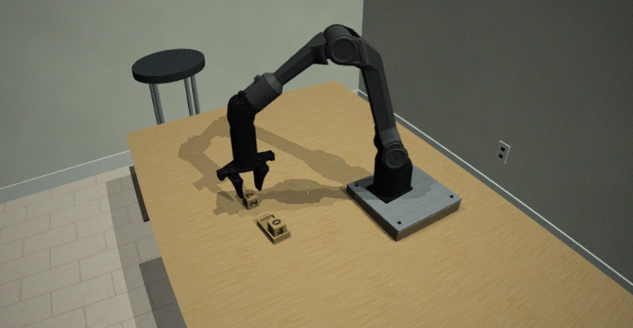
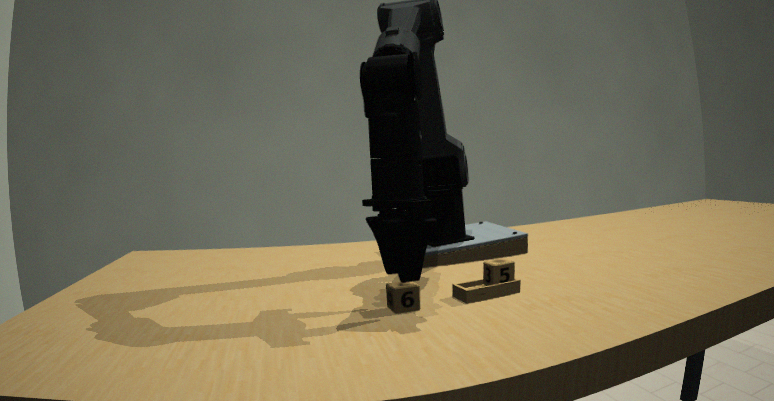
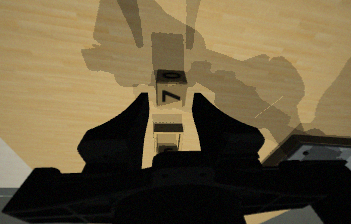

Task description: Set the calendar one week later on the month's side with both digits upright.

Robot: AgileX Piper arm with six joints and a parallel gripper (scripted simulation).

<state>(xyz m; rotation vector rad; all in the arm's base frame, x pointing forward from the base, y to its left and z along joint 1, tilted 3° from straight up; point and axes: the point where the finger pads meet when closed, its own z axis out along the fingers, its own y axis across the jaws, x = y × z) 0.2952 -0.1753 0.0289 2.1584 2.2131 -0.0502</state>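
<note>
Right now the small wooden tray is 110 mm to the left of my hand and 40 mm below it.
</note>
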